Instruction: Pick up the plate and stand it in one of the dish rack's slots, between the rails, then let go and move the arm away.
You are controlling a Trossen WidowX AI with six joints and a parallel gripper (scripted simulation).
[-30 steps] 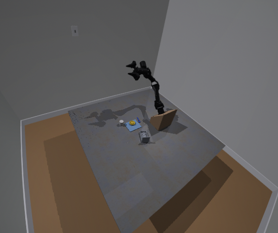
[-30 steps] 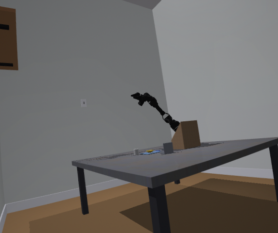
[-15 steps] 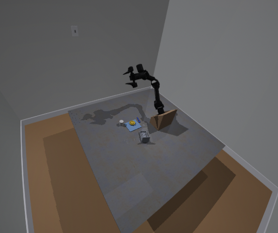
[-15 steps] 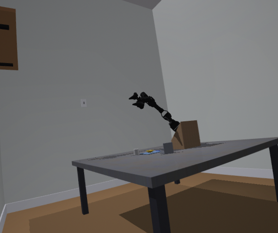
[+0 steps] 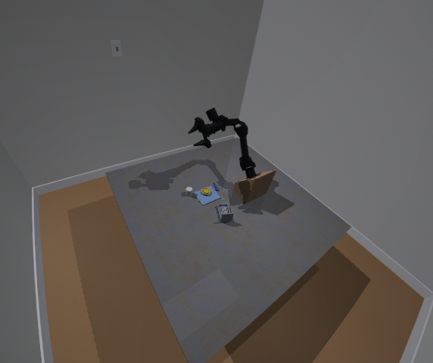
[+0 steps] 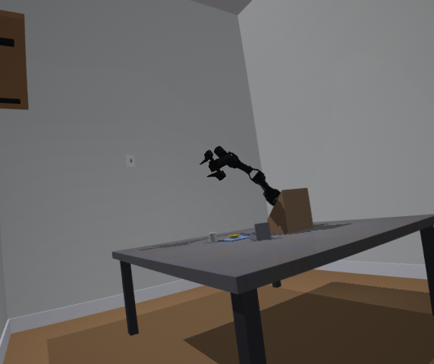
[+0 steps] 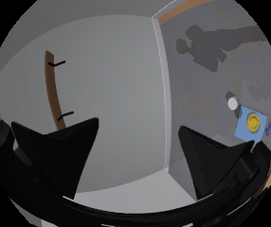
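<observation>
Right now the yellow plate is 39 cm below my gripper tip, 10 cm to the left of it and 8 cm behind it. From my gripper tip the other things lie so: white cup 38 cm below, 4 cm to the left, 2 cm ahead; blue mat 41 cm below, 12 cm to the left, 7 cm behind; small blue utensil 41 cm below, 18 cm behind, 10 cm to the left.
</observation>
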